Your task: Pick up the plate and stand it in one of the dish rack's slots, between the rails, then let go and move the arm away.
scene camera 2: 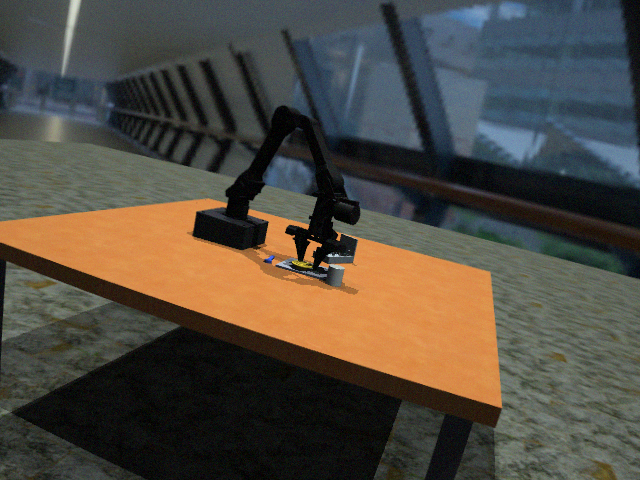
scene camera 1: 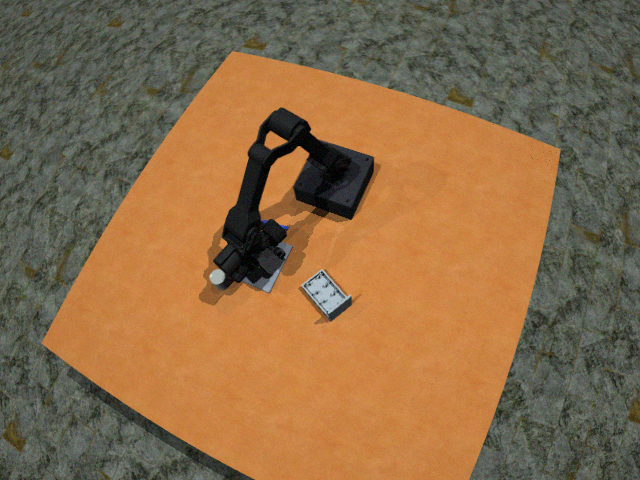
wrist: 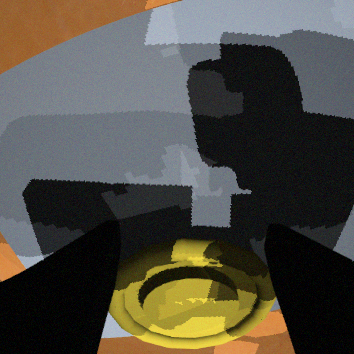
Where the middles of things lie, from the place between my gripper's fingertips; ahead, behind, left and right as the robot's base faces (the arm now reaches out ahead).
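Counting from my hand, I find the grey mat (scene camera 1: 257,277) 1 cm below it and 1 cm to the left of it. The yellow plate (wrist: 187,288) is 1 cm above my hand and 3 cm to the right of it. As for the grey dish rack (scene camera 1: 321,289), it is 3 cm above my hand, 2 cm behind it and 22 cm to the left of it; going by their middles, of the things named here the grey dish rack is the farthest from my hand.
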